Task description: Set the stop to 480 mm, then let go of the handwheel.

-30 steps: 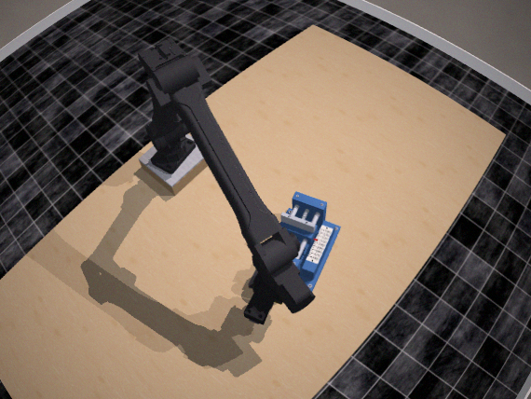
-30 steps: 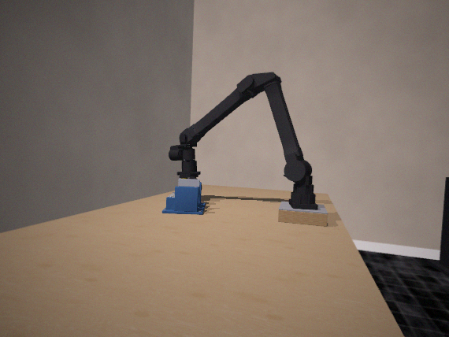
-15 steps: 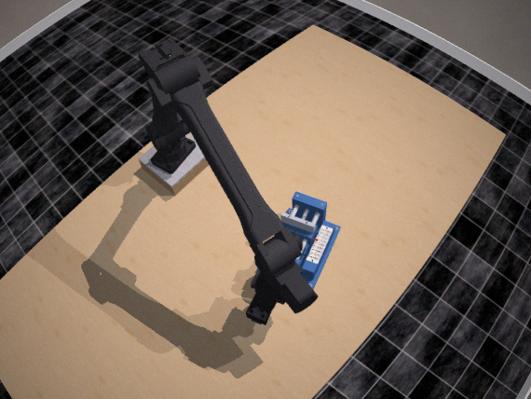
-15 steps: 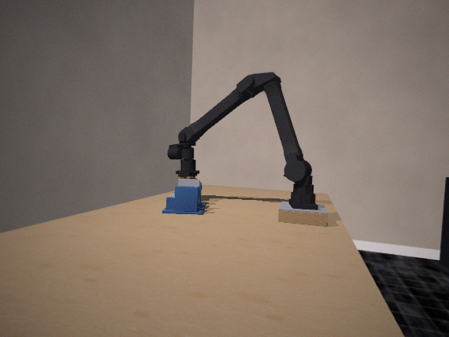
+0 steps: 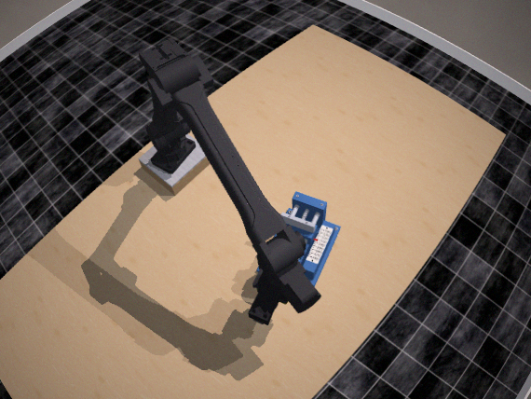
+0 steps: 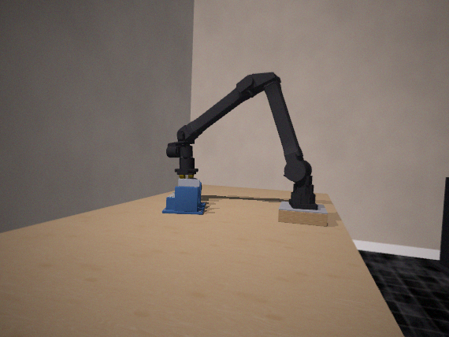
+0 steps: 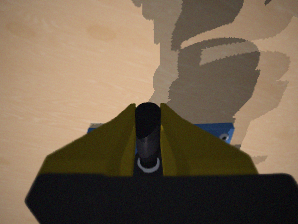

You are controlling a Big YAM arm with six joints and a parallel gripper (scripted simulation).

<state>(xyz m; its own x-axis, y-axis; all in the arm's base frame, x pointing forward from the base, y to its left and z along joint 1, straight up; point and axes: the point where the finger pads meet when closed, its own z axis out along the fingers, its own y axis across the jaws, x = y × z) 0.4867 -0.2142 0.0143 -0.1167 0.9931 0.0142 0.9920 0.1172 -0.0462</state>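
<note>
The black handwheel lies 3 cm to the left of my hand and 1 cm behind it. The rest, counted from my hand: sliding stop block (17 cm to the left, 4 cm behind, 3 cm above); then black handwheel handle (1 cm to the left).
</note>
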